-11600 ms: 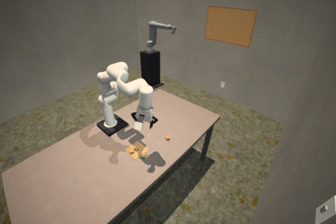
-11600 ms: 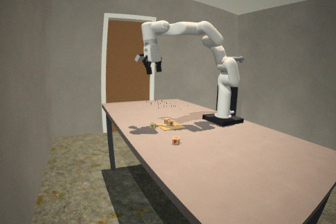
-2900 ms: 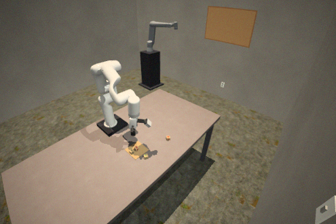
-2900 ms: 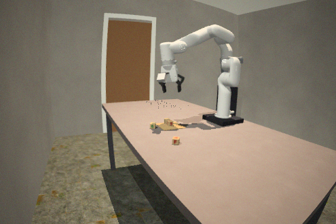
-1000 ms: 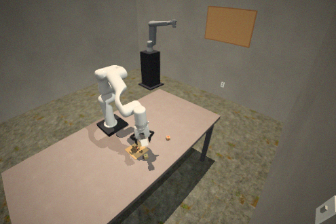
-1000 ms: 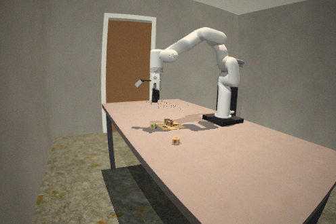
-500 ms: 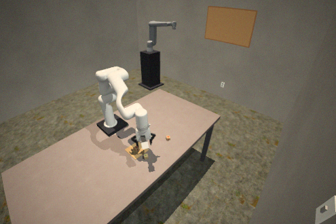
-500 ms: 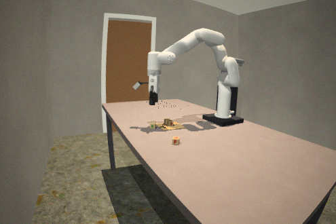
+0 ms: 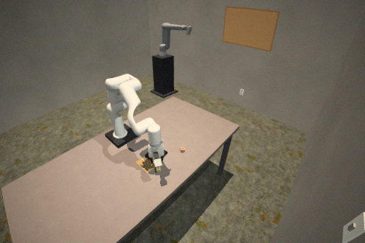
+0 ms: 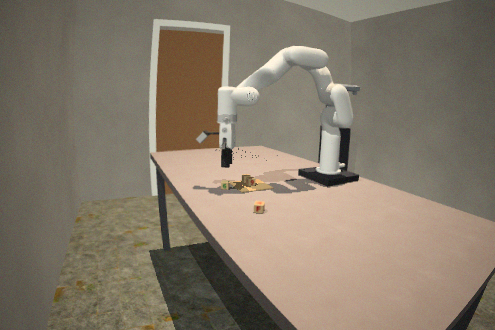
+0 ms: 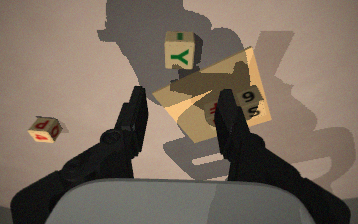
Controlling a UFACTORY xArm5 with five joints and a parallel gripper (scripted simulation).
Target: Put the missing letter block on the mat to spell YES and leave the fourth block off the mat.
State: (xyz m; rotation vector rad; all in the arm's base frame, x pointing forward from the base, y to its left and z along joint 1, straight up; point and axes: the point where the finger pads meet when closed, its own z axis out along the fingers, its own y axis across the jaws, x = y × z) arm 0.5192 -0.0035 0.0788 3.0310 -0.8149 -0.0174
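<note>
My hand is 100 mm above the tan letter block and 10 mm short of it. Round my hand: dark S block: 110 mm behind, 90 mm below, 50 mm to the right; then red E block: 110 mm behind, 90 mm below; then tan mat: 110 mm below, 110 mm behind.
</note>
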